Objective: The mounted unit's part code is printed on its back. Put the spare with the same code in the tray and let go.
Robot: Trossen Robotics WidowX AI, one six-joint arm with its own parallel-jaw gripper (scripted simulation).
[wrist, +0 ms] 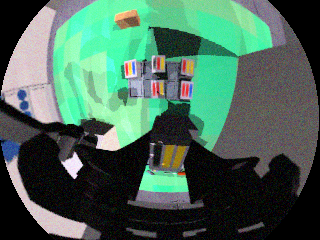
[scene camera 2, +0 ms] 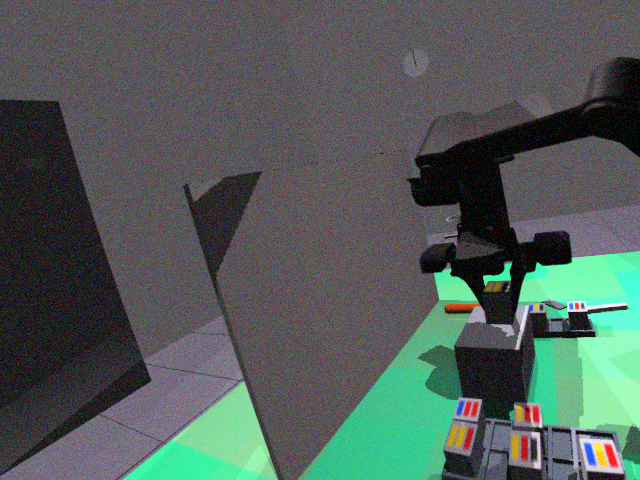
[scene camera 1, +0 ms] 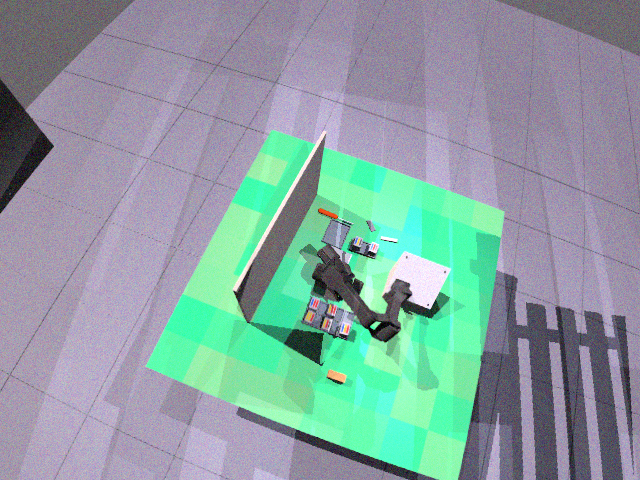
dark spare: wrist; scene camera 2
same spot on upright panel: point(wrist: 266, 118) = point(scene camera 2: 336, 334)
same spot on dark spare: point(wrist: 170, 139) = point(scene camera 2: 496, 292)
